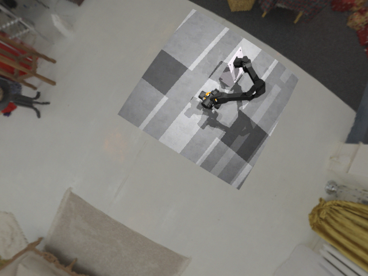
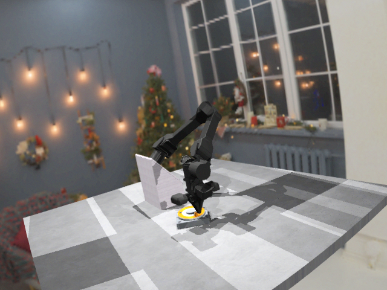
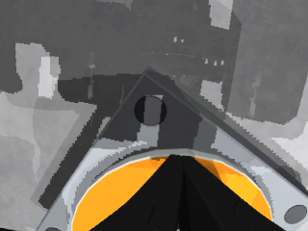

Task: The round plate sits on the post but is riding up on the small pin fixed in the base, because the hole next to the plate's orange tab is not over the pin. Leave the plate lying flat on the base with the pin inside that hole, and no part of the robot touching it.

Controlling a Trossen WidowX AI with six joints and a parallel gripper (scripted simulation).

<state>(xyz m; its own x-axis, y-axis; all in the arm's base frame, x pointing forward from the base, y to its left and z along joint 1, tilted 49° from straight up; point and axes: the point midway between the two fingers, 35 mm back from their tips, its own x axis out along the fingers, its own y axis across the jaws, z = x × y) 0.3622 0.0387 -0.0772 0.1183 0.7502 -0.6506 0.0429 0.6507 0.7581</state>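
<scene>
Now: gripper tip 5 cm past the base and 2 cm above it.
</scene>
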